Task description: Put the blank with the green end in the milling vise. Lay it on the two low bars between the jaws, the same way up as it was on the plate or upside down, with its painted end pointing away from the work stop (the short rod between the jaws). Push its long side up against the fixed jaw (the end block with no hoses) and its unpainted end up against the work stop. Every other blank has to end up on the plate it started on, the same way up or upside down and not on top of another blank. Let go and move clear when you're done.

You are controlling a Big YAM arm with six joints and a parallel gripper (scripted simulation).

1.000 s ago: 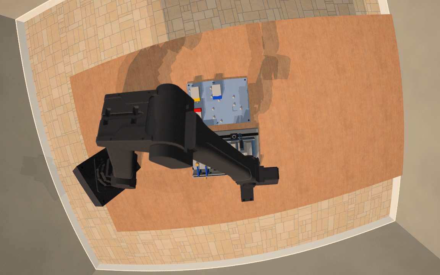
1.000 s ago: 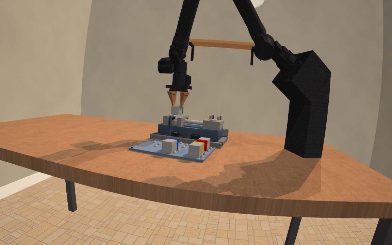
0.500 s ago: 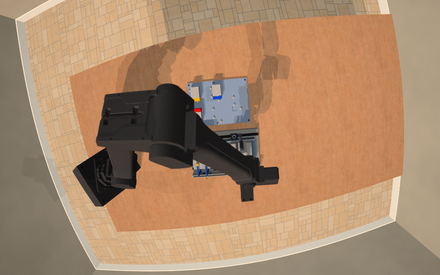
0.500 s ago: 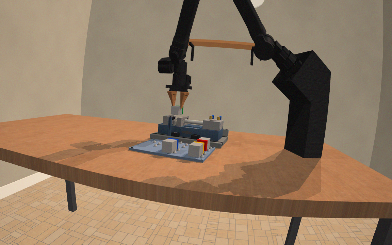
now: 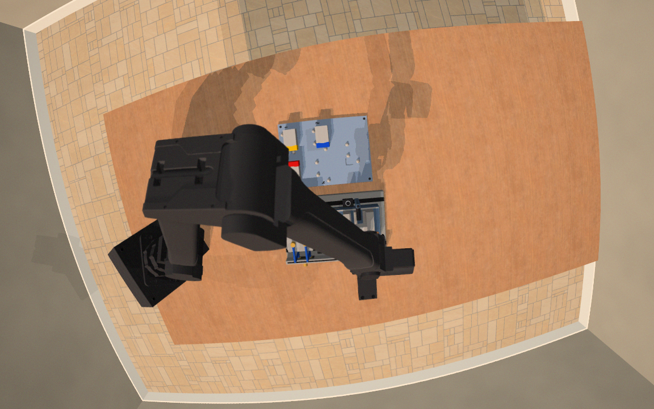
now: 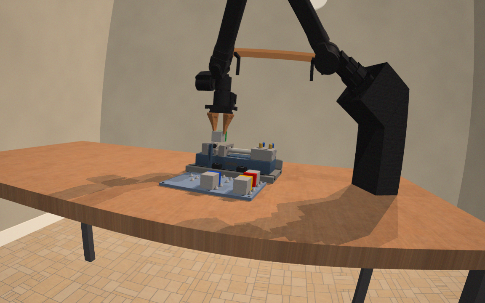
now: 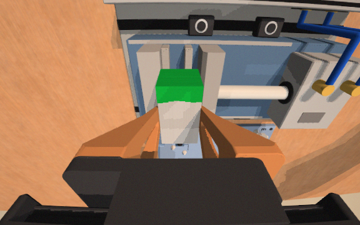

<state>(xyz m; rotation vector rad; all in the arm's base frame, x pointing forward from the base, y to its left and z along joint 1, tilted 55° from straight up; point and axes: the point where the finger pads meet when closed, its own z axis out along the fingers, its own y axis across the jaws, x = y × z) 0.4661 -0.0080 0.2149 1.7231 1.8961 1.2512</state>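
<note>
Now: the green-ended blank 20 mm below my hand. Also, from my hand: moving jaw (30 mm behind, 60 mm below); pale rod (80 mm behind, 20 mm to the right, 60 mm below); fixed jaw (20 mm ahead, 20 mm to the left, 60 mm below).
</note>
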